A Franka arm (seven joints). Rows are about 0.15 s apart.
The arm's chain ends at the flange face. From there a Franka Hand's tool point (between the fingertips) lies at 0.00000 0.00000 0.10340 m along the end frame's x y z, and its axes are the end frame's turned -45 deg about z.
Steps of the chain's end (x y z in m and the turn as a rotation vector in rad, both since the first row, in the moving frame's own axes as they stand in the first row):
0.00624, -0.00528, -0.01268, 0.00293, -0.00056, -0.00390
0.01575, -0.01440, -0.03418, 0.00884, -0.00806, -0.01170
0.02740, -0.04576, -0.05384, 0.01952, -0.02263, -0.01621
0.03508, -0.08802, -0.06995, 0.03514, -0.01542, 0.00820
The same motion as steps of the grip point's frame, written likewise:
0.00832, 0.00042, -0.01268, 0.00247, 0.00168, -0.00390
0.02137, -0.00028, -0.03419, 0.01195, 0.00055, -0.01170
0.05148, -0.01606, -0.05389, 0.02980, -0.00220, -0.01621
0.08850, -0.04112, -0.07003, 0.03575, 0.01394, 0.00820

